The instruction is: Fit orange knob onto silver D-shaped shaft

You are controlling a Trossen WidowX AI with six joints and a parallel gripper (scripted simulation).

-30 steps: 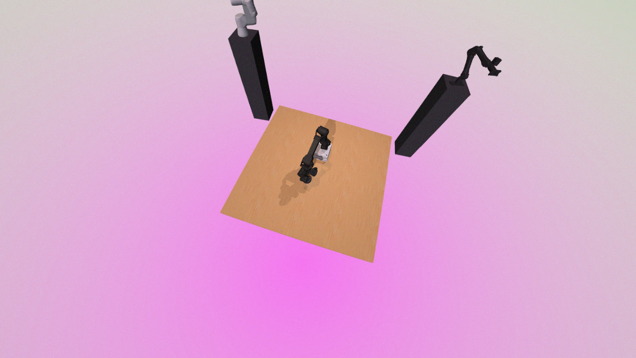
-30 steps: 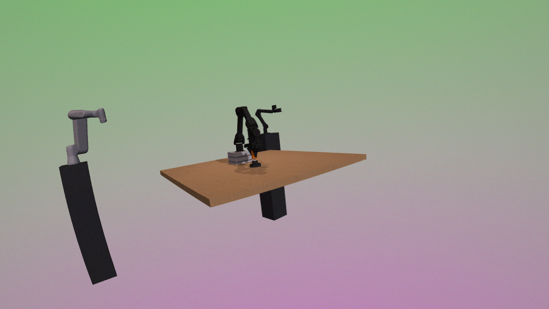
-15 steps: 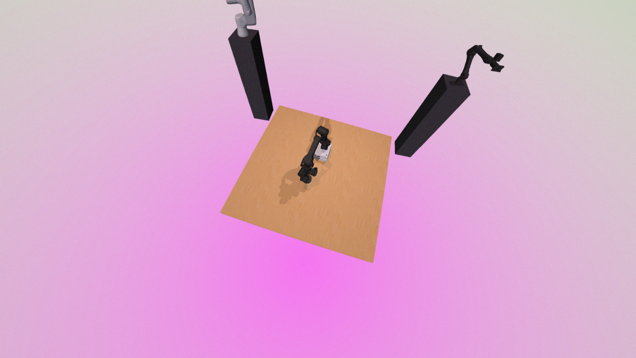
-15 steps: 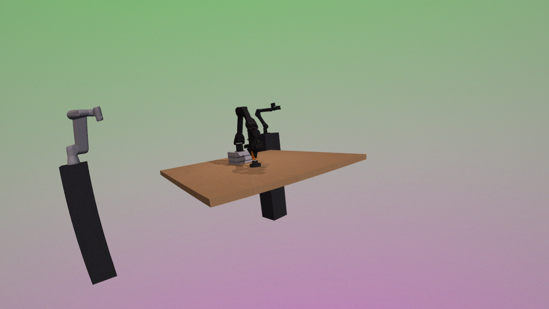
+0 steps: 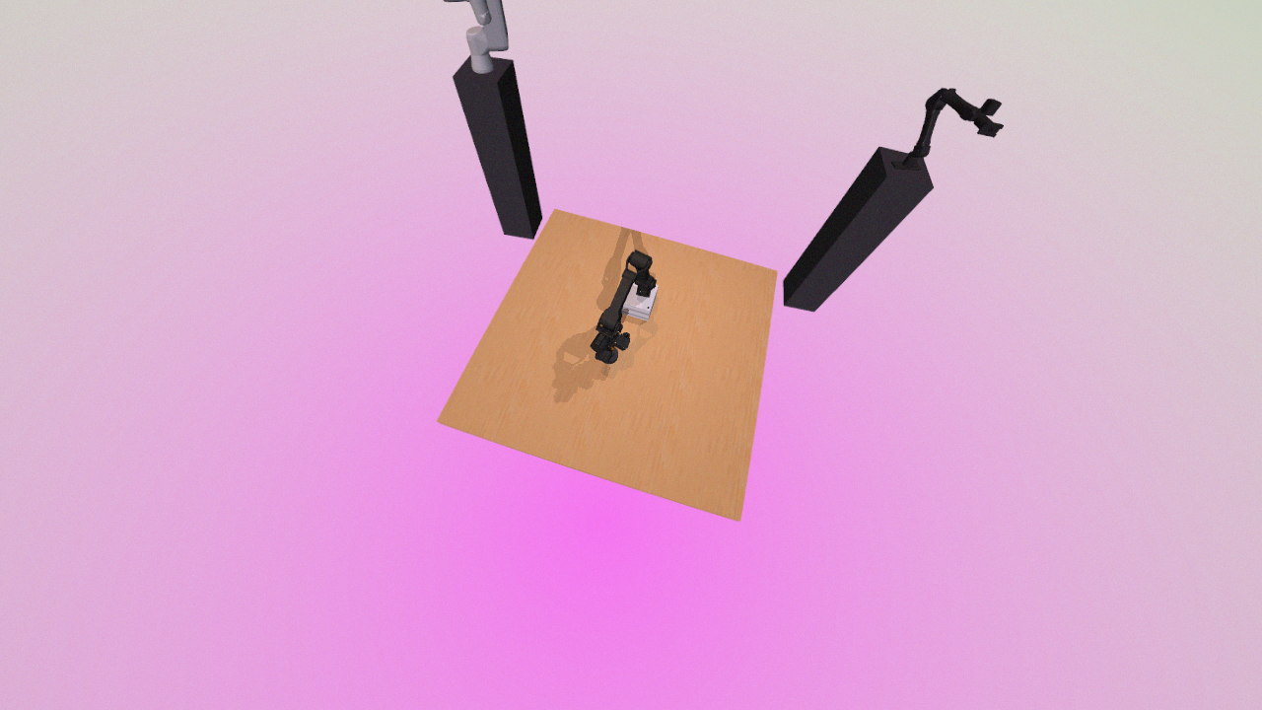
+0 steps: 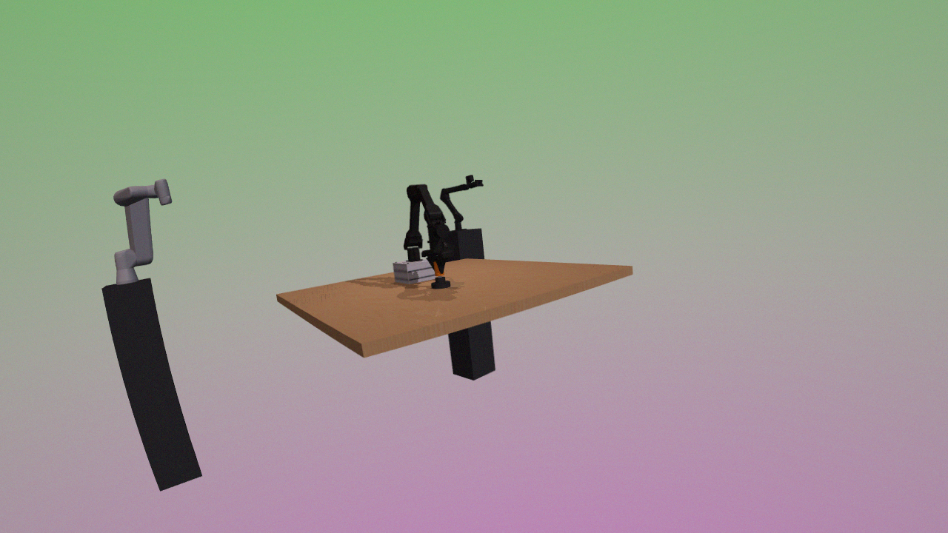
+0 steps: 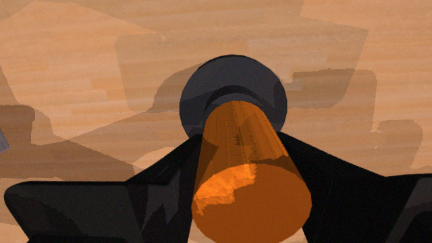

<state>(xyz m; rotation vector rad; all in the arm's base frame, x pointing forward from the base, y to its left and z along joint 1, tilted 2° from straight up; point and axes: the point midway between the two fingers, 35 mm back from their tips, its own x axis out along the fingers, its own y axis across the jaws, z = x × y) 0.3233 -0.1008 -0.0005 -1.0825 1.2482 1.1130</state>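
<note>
My gripper tip is now 3 cm above the pedestal. From my gripper tip the other things lie so: orange knob: 3 cm above.
</note>
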